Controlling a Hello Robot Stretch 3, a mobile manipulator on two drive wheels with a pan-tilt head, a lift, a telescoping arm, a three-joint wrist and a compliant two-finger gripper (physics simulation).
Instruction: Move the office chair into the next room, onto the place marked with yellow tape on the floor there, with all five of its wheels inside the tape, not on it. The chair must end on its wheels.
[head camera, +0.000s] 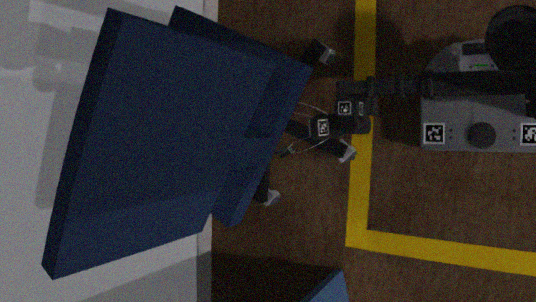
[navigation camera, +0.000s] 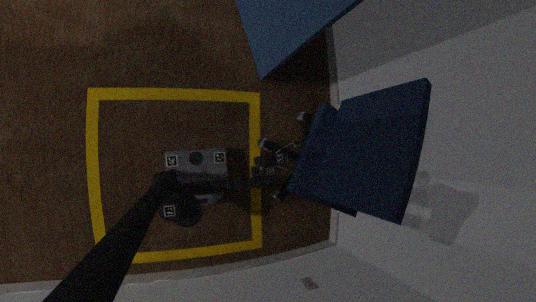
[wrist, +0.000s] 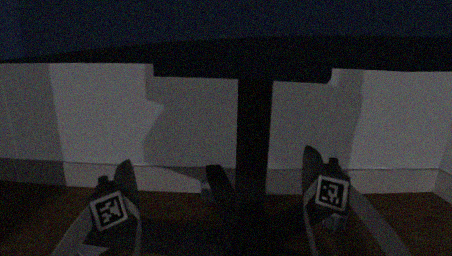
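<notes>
The office chair (head camera: 150, 130) (navigation camera: 365, 155) (wrist: 254, 125) stands beside the wall, outside the yellow tape (head camera: 358, 200) (navigation camera: 170, 94). Its dark blue back and seat hide part of its base. One caster (head camera: 346, 151) (navigation camera: 263, 143) is at the tape's outer edge; I cannot tell whether it touches. Two more casters show farther from the tape; the others are hidden. My gripper (head camera: 294, 126) (navigation camera: 291, 156) (wrist: 219, 171) is open, low at the seat's near edge. In the wrist view the dark column is ahead between the spread fingers, right of the middle, with a base leg left of it.
My base (head camera: 470, 120) (navigation camera: 195, 170) stands inside the tape, with the arm reaching across one tape side. A white wall (head camera: 20, 150) (navigation camera: 490, 125) (wrist: 100, 110) is behind the chair, and another wall runs past the square. A large blue object (head camera: 330, 290) (navigation camera: 285, 35) stands near the tape's corner.
</notes>
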